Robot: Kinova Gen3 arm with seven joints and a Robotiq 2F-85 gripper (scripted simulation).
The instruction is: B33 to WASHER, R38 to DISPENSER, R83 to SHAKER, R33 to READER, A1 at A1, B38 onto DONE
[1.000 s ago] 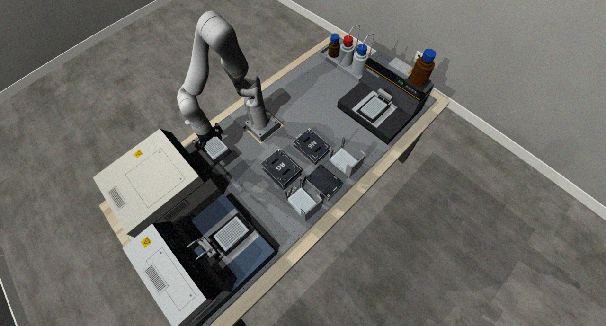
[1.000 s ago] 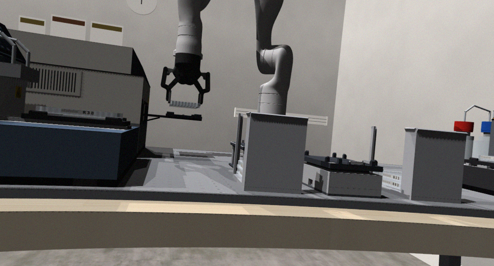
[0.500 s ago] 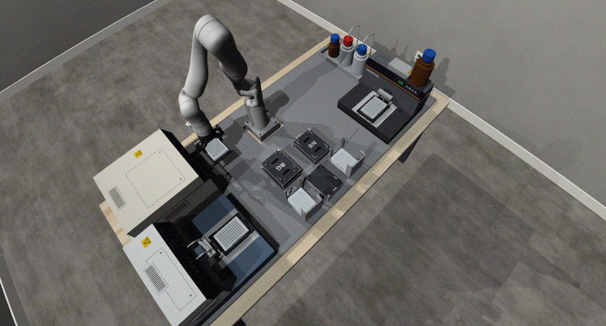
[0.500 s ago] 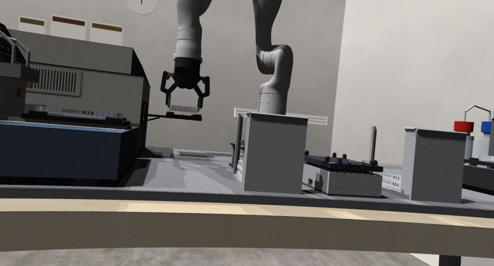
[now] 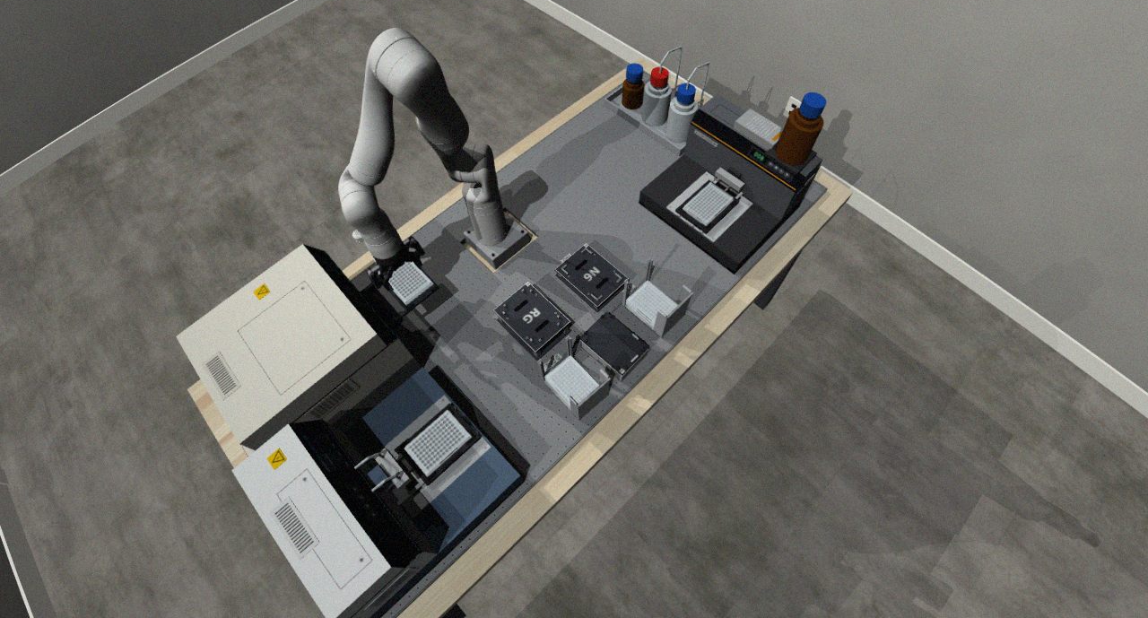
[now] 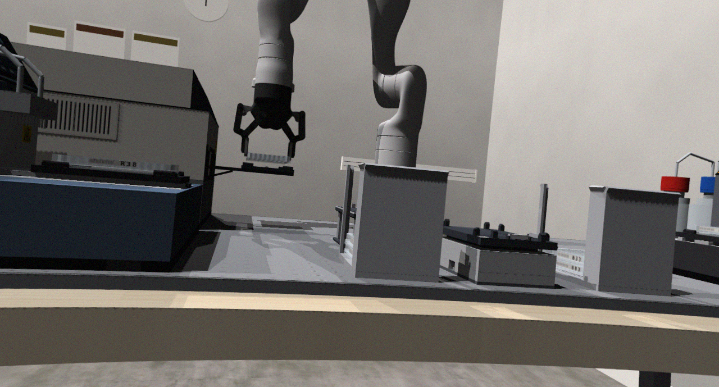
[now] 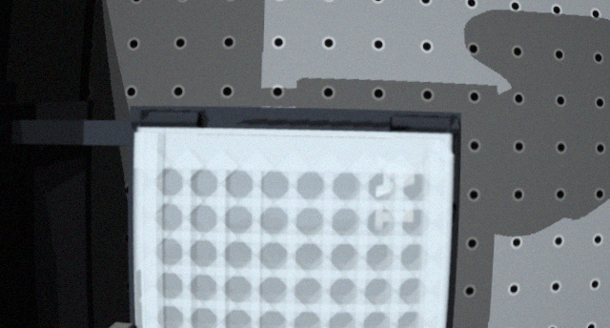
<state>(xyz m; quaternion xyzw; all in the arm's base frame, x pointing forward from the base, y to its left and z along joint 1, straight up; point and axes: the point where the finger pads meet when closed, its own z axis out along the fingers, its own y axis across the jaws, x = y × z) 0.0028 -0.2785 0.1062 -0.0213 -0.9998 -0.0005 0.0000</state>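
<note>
Right now the plate R33 is 1 cm below my hand. Round my hand: washer manifold (36 cm ahead, 31 cm to the right, 2 cm above); then RG nest (28 cm ahead, 17 cm to the left, 9 cm below); then plate R38 (37 cm ahead, 21 cm to the right, 5 cm below).
</note>
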